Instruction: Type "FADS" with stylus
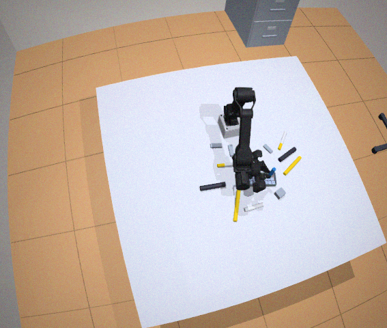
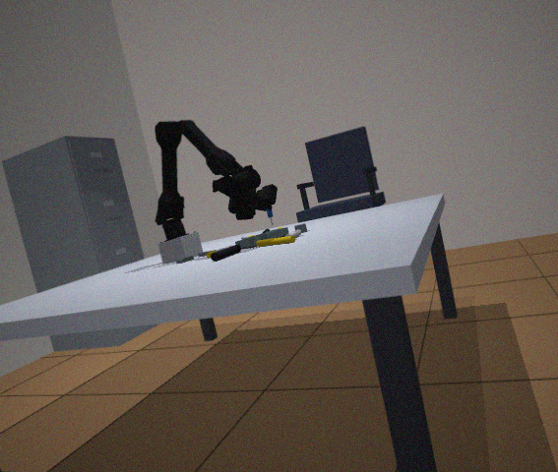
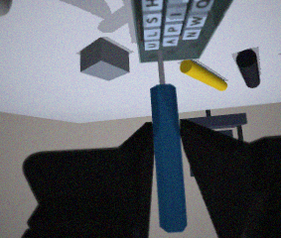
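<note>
Now: the grey block 70 mm ahead of my gripper tip, 60 mm to the left of it and 90 mm below it. The rest, counted from my gripper tip: blue stylus: 10 mm below; white stick: 110 mm ahead, 90 mm to the right, 90 mm below; grey stylus tip: 50 mm below.
</note>
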